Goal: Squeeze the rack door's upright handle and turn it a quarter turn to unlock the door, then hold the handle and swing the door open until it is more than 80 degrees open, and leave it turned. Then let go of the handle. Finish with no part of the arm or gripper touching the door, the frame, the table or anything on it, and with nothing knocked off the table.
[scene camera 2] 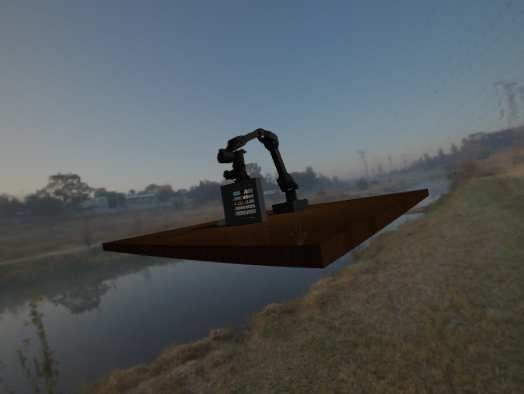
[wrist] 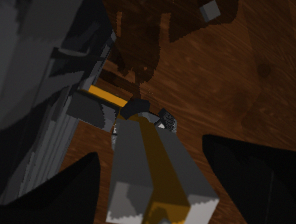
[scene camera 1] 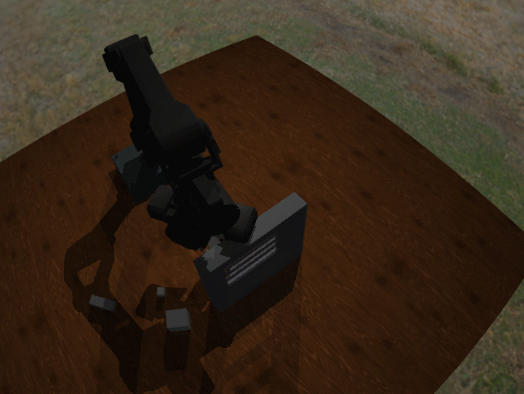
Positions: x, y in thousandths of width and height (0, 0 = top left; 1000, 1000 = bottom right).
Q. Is my gripper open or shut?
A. Open.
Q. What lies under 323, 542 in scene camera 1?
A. My gripper.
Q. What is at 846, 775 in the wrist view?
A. My gripper.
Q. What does my gripper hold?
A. Nothing.
